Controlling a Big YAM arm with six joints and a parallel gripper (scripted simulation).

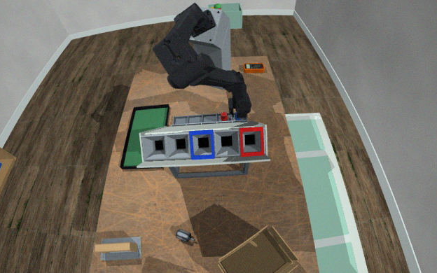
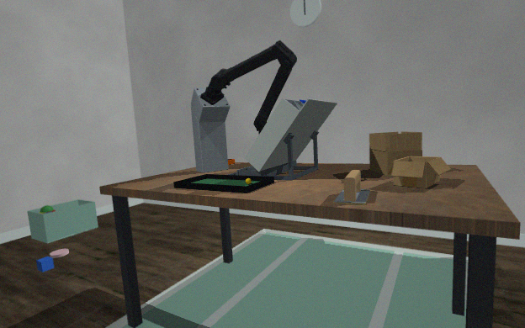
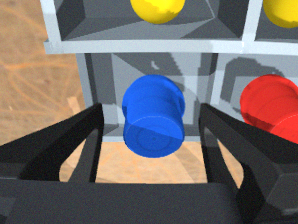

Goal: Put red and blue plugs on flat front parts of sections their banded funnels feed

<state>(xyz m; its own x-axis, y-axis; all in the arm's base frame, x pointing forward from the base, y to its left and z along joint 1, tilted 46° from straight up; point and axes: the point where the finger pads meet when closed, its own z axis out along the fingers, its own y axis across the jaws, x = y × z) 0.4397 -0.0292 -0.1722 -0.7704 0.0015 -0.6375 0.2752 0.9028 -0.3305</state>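
The blue plug is 1 cm below my hand. From my hand the other things lie so: cover (21 cm to the right, 17 cm above, 13 cm ahead); green marble tray (48 cm to the right, 9 cm behind, 3 cm below); red plug (7 cm to the right, 3 cm behind, 1 cm below).
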